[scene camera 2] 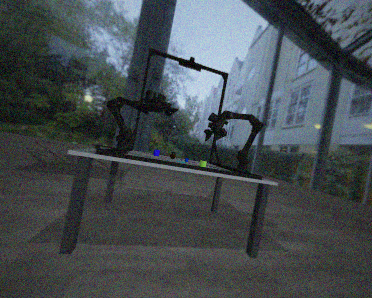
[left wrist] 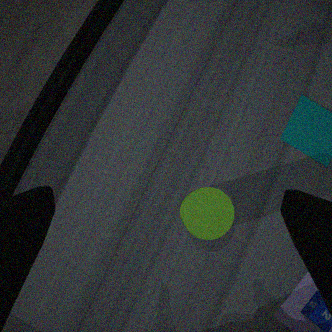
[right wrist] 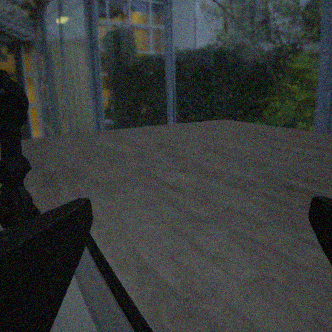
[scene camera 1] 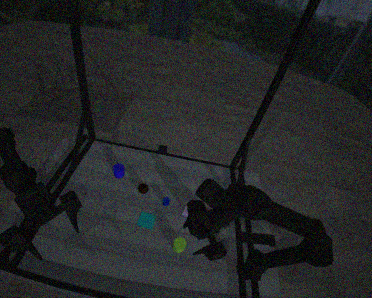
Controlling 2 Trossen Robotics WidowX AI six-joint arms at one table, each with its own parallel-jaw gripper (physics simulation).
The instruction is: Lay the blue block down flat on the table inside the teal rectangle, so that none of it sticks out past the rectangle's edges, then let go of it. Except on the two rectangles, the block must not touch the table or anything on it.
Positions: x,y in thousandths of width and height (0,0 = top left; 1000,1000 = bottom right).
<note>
The left gripper (scene camera 1: 507,807) is open, holding nothing. Also in view: a lime green cylinder (left wrist: 625,640). The right gripper (scene camera 1: 163,824) is open, with nothing in its grasp. Also in view: a teal rectangle (left wrist: 905,396).
The left gripper is seen too in the left wrist view (left wrist: 514,601). The right gripper shows as well in the right wrist view (right wrist: 607,628). The right wrist view misses the lime green cylinder: it is out of frame.
</note>
